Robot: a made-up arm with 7 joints.
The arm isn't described. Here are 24 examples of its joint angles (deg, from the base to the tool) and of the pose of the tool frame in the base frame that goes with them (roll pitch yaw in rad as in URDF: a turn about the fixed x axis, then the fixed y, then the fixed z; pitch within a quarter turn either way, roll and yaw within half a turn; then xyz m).
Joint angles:
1: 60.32 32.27 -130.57 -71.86 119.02 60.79 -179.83
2: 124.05 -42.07 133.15 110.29 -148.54 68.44 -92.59
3: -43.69 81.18 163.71 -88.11 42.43 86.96 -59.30
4: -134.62 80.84 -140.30 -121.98 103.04 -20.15 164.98
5: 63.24 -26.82 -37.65 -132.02 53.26 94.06 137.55
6: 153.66 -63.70 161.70 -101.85 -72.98 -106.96 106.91
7: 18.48 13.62 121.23 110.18 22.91 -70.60 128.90
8: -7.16 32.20 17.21 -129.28 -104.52 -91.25 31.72
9: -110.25 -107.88 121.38 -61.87 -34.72 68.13 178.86
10: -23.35 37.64 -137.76 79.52 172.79 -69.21 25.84
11: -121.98 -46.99 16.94 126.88 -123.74 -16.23 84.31
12: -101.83 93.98 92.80 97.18 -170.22 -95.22 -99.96
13: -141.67 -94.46 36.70 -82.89 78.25 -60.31 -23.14
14: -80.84 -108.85 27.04 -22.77 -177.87 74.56 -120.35
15: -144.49 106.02 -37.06 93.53 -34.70 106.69 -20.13
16: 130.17 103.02 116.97 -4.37 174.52 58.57 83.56
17: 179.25 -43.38 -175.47 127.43 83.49 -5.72 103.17
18: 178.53 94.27 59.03 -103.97 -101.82 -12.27 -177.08
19: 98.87 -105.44 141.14 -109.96 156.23 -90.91 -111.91
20: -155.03 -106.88 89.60 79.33 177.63 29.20 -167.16
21: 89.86 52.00 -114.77 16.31 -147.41 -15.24 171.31
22: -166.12 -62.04 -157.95 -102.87 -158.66 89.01 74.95
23: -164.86 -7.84 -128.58 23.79 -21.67 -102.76 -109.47
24: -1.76 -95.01 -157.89 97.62 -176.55 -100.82 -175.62
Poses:
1: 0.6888 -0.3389 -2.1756 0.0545 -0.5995 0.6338
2: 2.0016 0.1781 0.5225 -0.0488 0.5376 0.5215
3: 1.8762 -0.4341 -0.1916 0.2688 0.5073 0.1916
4: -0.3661 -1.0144 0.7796 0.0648 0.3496 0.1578
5: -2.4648 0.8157 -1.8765 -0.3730 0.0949 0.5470
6: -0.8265 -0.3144 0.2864 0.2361 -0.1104 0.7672
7: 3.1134 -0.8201 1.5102 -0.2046 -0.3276 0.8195
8: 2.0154 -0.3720 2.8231 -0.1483 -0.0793 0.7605
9: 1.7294 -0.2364 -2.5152 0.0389 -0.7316 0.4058
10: 0.2673 -1.1558 2.9710 -0.1243 0.2288 0.8835
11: -1.5011 0.6548 -2.9740 0.0549 0.2170 0.7325
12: 2.3143 -1.2320 2.4048 0.2736 0.2975 0.4539
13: -1.7713 1.0139 -0.9470 0.1266 -0.4908 0.1142
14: 0.1823 0.6566 -0.5593 -0.1887 -0.5652 -0.0315
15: -3.0316 -0.6604 1.9578 -0.2948 -0.0514 0.1409
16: -0.3300 1.1066 1.6548 -0.4052 -0.6686 0.1979
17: 0.0236 -0.1770 0.0825 0.3502 -0.0133 0.2419
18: 3.0139 -0.8094 1.9695 -0.3002 -0.3667 0.6680
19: 1.9859 0.9439 0.3193 0.2540 0.4234 0.6112
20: -1.3690 -0.0451 2.0261 0.6595 0.1922 0.2482
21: -2.2452 0.3328 0.4123 0.1459 -0.6395 0.9667
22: 0.7545 0.2598 0.6783 0.0874 0.1448 0.7616
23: 1.8623 0.2489 0.8408 0.0544 -0.0585 1.1533
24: 2.5001 -1.0530 -2.4708 -0.2104 0.1142 0.1266
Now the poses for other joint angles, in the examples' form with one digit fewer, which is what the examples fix.
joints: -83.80 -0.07 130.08 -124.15 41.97 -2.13 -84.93
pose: 0.749 -0.649 1.308 -0.265 0.273 0.548
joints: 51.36 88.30 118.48 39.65 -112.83 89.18 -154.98
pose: -0.133 -0.323 -1.070 0.260 -0.686 0.437
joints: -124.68 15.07 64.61 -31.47 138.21 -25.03 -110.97
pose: 2.723 -0.339 0.608 -0.233 0.015 1.223
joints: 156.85 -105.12 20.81 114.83 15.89 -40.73 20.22
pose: -2.683 -0.309 2.861 0.288 0.298 0.741
